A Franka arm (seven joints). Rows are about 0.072 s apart.
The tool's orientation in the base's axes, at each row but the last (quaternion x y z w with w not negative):
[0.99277 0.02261 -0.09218 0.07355]
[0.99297 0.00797 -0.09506 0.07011]
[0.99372 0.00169 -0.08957 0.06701]
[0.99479 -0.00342 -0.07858 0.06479]
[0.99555 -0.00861 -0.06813 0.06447]
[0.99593 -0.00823 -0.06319 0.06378]
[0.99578 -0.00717 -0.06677 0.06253]
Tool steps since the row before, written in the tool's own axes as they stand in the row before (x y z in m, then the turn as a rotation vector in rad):
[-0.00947 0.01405 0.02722 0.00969 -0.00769 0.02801]
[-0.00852 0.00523 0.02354 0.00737 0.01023 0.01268]
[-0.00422 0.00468 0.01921 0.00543 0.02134 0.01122]
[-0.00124 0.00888 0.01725 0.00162 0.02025 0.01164]
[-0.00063 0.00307 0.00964 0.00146 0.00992 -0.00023]
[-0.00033 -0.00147 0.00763 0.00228 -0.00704 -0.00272]
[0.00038 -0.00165 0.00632 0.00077 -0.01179 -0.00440]
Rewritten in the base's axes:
[-0.01337 -0.01827 -0.02270 0.00403 0.00370 -0.03013]
[-0.01263 -0.00851 -0.02054 0.00515 -0.01189 -0.01232]
[-0.00750 -0.00717 -0.01736 0.00368 -0.02269 -0.00907]
[-0.00390 -0.01100 -0.01555 -0.00016 -0.02160 -0.00903]
[-0.00197 -0.00425 -0.00899 0.00139 -0.00984 0.00131]
[-0.00128 0.00050 -0.00765 0.00267 0.00727 0.00149]
[-0.00046 0.00085 -0.00647 0.00142 0.01222 0.00275]

